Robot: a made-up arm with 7 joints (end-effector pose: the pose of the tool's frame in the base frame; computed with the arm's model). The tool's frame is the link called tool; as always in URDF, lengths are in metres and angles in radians.
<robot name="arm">
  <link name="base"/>
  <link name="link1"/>
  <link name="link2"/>
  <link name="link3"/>
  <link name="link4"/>
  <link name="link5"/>
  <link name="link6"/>
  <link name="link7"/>
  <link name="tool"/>
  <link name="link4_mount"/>
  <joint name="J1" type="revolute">
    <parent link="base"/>
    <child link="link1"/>
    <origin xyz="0 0 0.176"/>
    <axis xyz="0 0 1"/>
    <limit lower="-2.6" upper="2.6"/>
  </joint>
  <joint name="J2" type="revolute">
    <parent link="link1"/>
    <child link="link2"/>
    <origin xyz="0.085 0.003 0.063"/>
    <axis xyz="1 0 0"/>
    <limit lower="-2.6" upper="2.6"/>
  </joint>
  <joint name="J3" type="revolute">
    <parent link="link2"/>
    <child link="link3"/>
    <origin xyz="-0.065 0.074 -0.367"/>
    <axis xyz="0 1 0"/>
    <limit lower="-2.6" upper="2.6"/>
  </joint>
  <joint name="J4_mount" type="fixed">
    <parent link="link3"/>
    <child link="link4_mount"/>
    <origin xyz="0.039 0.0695 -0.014"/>
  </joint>
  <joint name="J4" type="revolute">
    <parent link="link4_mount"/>
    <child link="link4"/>
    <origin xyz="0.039 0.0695 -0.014"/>
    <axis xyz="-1 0 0"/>
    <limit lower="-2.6" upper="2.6"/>
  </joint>
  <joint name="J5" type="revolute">
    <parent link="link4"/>
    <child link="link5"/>
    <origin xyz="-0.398 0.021 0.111"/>
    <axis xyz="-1 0 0"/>
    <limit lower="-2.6" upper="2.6"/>
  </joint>
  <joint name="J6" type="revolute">
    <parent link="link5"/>
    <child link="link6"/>
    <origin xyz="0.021 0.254 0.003"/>
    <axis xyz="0 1 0"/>
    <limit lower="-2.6" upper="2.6"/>
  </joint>
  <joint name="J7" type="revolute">
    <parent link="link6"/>
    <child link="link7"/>
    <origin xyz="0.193 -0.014 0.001"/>
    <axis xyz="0 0 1"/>
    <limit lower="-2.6" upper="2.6"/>
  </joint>
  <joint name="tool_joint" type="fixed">
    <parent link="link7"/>
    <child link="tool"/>
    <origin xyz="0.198 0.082 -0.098"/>
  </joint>
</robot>
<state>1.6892 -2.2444 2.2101 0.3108 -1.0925 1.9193 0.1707</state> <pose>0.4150 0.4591 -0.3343 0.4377 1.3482 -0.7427</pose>
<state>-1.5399 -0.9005 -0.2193 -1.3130 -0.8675 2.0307 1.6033</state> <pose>-0.1254 0.4864 0.2756 1.7047 -0.5568 1.4515</pose>
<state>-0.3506 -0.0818 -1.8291 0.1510 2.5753 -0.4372 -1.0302</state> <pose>0.0822 0.1345 -0.0631 1.6574 1.1688 1.3295</pose>
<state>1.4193 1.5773 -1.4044 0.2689 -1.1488 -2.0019 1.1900</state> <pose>-0.6423 -0.4906 0.6280 0.6094 -1.1969 -1.2753</pose>
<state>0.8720 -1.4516 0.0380 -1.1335 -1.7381 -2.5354 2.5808</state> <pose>0.1200 -0.3711 0.3640 -1.0035 -1.4287 0.7246</pose>
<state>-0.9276 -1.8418 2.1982 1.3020 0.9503 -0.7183 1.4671</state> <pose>-0.1607 0.1345 0.1929 2.2081 1.9094 1.0220</pose>
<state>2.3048 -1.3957 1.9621 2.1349 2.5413 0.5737 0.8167</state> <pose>-0.0465 0.4769 -0.3236 0.1522 0.7613 1.0925</pose>
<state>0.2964 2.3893 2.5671 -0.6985 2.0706 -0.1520 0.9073</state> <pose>-0.1136 -0.1569 0.3918 -0.2727 0.9395 -2.2793</pose>
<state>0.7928 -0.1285 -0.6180 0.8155 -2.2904 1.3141 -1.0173</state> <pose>-0.6537 0.2391 -0.2965 -0.0390 0.9581 0.9786</pose>
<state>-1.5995 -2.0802 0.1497 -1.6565 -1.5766 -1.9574 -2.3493</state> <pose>-0.4536 0.2662 0.4152 -1.2150 1.3464 0.4505</pose>
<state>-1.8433 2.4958 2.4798 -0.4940 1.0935 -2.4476 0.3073</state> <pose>-0.5561 -0.3600 0.7554 0.9253 -2.7662 -0.0185</pose>
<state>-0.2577 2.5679 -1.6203 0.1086 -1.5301 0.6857 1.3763</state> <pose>-0.4660 0.0667 1.0322 0.0247 -3.0353 -0.5166</pose>
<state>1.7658 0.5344 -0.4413 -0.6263 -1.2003 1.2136 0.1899</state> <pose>-0.2967 -0.5026 0.4544 -1.1243 -1.3877 -1.8233</pose>
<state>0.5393 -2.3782 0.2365 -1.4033 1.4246 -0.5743 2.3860</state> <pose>0.0819 -0.6113 0.2249 1.7576 -2.0395 -1.0912</pose>
